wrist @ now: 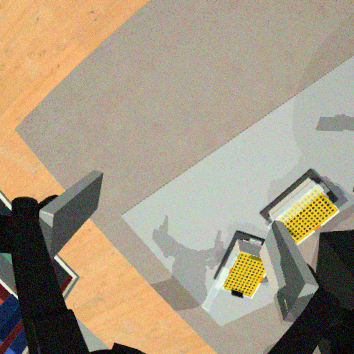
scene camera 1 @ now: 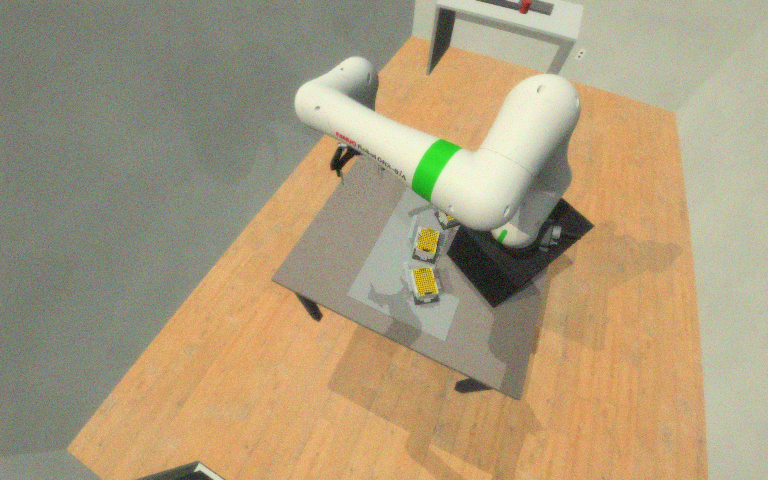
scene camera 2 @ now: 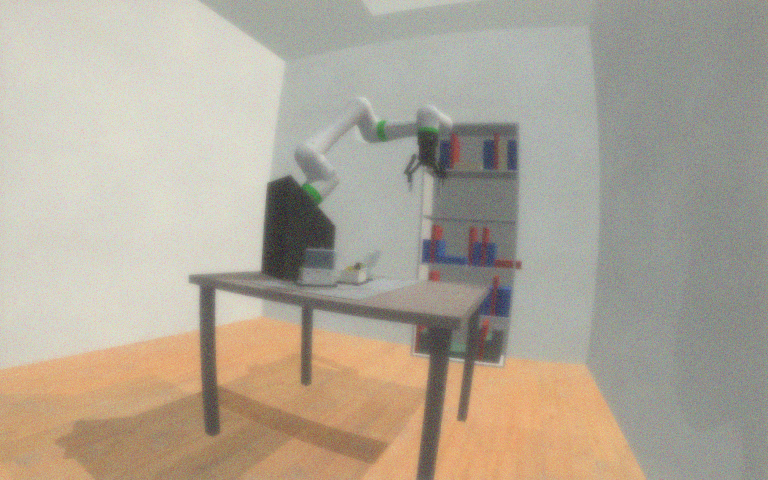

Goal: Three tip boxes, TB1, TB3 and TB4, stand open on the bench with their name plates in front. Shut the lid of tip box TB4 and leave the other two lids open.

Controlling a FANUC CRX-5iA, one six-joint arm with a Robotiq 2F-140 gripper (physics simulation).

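Places are measured from the arm's base along level axes (x down, y back, z left), in millimetres.
Pixels of known places: gripper, fingertip midpoint: [wrist: 183, 213] [scene camera 1: 361, 179] [scene camera 2: 425, 192]; arm's base, link origin: [scene camera 2: 300, 206].
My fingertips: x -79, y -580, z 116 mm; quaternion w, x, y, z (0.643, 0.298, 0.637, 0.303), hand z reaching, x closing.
Observation:
Ahead of a thing's pixels: the offset from my fingertips to its top centre. "*": to the spot under its first point. Level surfaces: height alone.
Three tip boxes stand on the light grey mat @(dx +415 mm) [scene camera 1: 373, 277] [wrist: 250, 150]. One box with yellow tips @(dx +340, dy +343, dz +96 mm) [scene camera 1: 425, 281] is nearest the mat's front in scene camera 1. A second @(dx +340, dy +279, dz -94 mm) [scene camera 1: 428, 240] stands behind it. The third @(* dx +355, dy +315, dz -250 mm) [scene camera 1: 447, 218] is mostly hidden by the arm. The wrist view shows two boxes, one [wrist: 245, 275] at lower middle and one [wrist: 309, 215] at right, both with tips uncovered. In scene camera 2 a lid @(* dx +303, dy +277, dz -368 mm) [scene camera 2: 320, 258] stands upright and another @(* dx +306, dy +207, dz -58 mm) [scene camera 2: 372, 259] is tilted back. The plate lettering is unreadable. My gripper [scene camera 2: 425, 178] [wrist: 183, 213] is open and empty, high above the bench.
The bench @(dx +418 mm) [scene camera 1: 322, 243] [scene camera 2: 441, 300] carries the mat. The black robot pedestal [scene camera 1: 487, 274] [scene camera 2: 294, 226] stands close beside the boxes. A tall bookshelf [scene camera 2: 517, 198] stands beyond the bench. A white side table [scene camera 1: 560, 22] stands at the back.

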